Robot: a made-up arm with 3 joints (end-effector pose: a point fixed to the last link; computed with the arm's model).
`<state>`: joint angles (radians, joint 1 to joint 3).
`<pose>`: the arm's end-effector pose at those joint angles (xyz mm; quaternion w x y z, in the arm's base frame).
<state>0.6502 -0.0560 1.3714</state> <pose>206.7 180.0 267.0 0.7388 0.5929 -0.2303 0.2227</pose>
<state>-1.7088 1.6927 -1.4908</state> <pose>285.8 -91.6 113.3 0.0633 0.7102 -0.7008 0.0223</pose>
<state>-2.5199 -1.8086 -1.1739</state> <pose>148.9 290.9 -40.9 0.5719 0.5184 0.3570 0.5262</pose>
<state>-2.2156 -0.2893 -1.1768</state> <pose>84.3 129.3 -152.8 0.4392 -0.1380 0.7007 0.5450</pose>
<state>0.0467 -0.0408 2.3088</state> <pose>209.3 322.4 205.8 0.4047 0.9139 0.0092 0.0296</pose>
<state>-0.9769 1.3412 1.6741</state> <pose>64.6 -57.0 -4.0 0.6799 0.3185 -0.1614 -0.6405</pose>
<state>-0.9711 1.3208 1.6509</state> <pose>64.4 -54.7 -3.7 0.6841 0.3191 -0.1487 -0.6388</pose>
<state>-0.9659 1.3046 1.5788</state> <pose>57.5 -55.3 2.9 0.6958 0.3011 -0.1217 -0.6406</pose>
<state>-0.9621 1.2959 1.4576</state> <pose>44.7 -59.8 17.3 0.7133 0.2624 -0.0811 -0.6448</pose>
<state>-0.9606 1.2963 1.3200</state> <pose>31.3 -66.5 36.8 0.7296 0.2131 -0.0373 -0.6488</pose>
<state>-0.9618 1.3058 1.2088</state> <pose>21.3 -72.8 55.1 0.7392 0.1690 -0.0037 -0.6520</pose>
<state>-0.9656 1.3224 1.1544</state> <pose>15.5 -76.5 66.1 0.7414 0.1426 0.0103 -0.6557</pose>
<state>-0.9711 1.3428 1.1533</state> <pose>12.7 -78.1 69.2 0.7388 0.1342 0.0063 -0.6604</pose>
